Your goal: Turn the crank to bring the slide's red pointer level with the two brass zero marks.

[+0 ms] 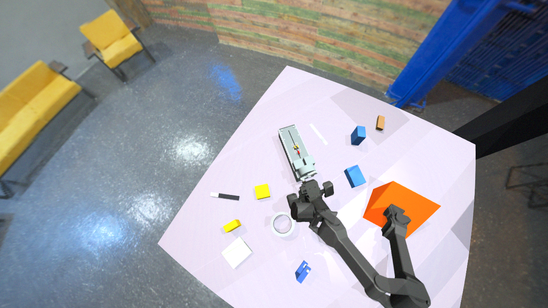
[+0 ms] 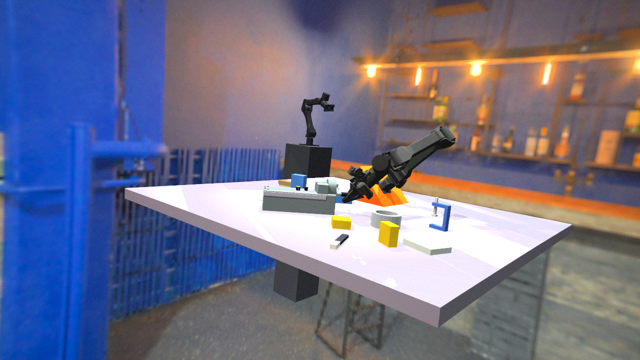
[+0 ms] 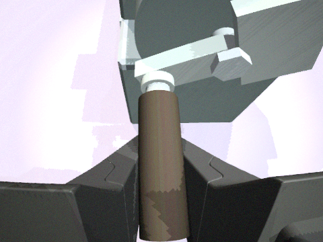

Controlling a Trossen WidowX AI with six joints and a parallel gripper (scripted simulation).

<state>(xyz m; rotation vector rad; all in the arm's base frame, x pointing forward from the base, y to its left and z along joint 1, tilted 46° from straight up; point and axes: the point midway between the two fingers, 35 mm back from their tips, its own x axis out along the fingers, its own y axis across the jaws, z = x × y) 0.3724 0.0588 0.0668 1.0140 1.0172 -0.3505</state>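
My gripper tip is 10 mm past the brown crank handle, 10 mm to the right of it and 30 mm below it. From my gripper tip the other things lie so: metal strip (50 mm ahead, 290 mm to the right, 50 mm below); then blue clamp (160 mm behind, 310 mm to the left); then red pointer (90 mm ahead, 110 mm to the right, 30 mm above).
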